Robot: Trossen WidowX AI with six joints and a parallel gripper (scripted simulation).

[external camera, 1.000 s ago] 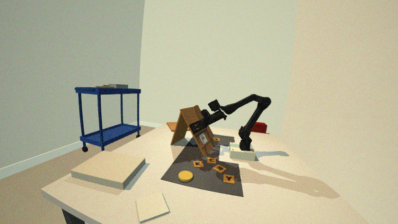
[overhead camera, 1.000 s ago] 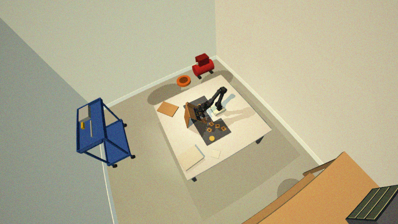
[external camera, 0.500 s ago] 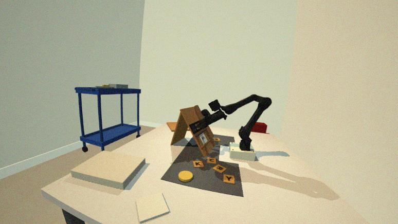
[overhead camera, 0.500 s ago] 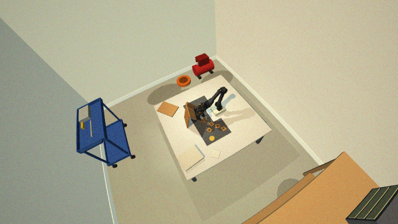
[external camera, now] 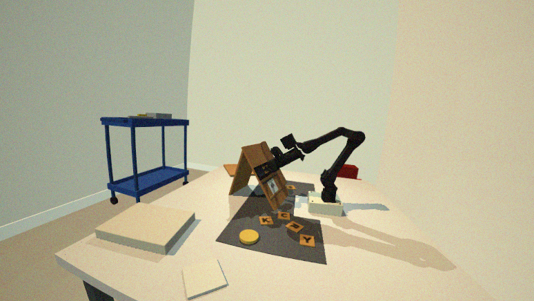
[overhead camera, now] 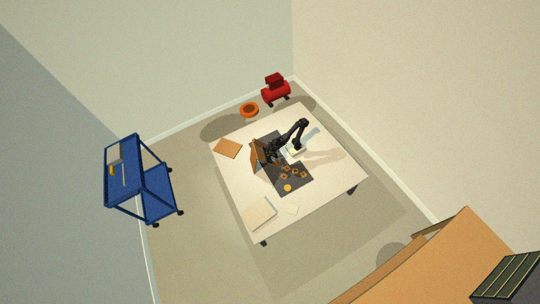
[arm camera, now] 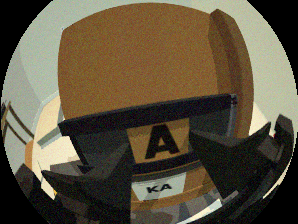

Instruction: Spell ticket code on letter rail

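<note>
The white ticket lies 8 cm below my gripper tip, 4 cm behind it and 2 cm to the left of it. From my gripper tip the other things lie so: yellow disc: 36 cm to the left, 16 cm below, 2 cm ahead; dark mat: 17 cm below, 14 cm behind, 4 cm to the left; orange sheet: 47 cm to the right, 26 cm ahead, 16 cm below.
</note>
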